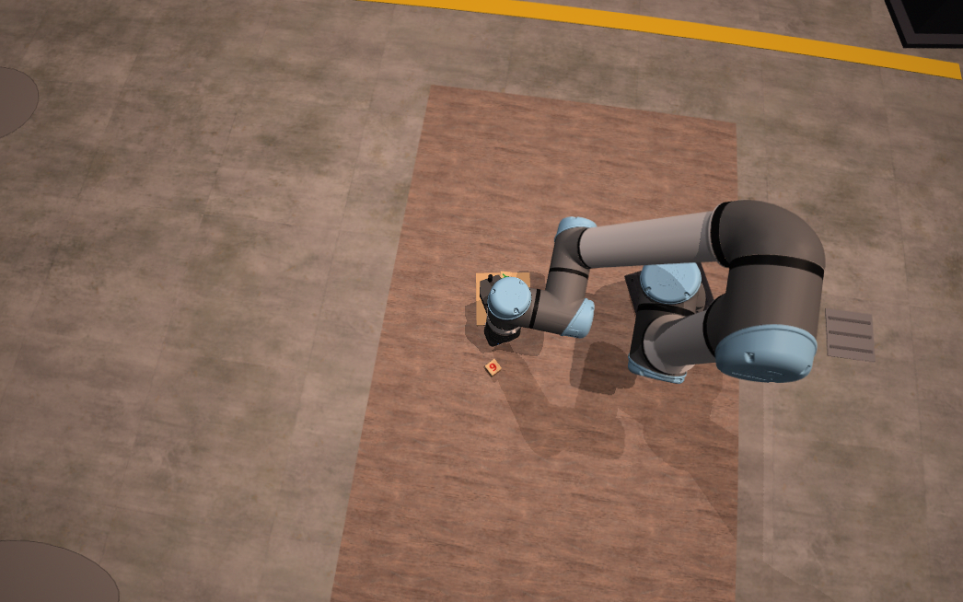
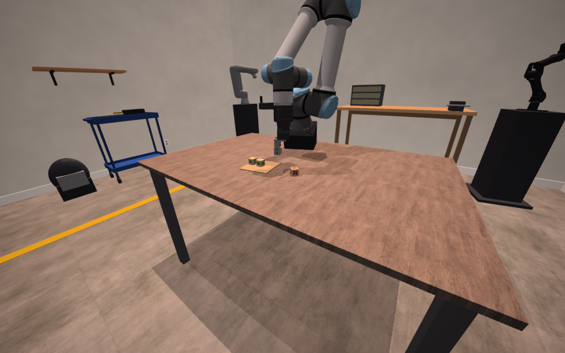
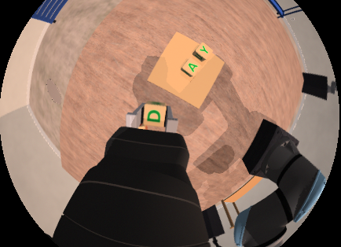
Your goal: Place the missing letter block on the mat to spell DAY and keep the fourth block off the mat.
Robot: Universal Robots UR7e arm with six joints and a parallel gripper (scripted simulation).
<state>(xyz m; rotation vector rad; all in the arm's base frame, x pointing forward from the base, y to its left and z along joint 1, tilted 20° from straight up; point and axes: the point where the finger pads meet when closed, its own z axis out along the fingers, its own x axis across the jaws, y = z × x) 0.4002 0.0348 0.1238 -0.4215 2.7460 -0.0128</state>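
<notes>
Right now the mat is 10 cm to the right of my hand, 10 cm below it and 3 cm behind it. The rest, counted from my hand: D block: right at my hand.
</notes>
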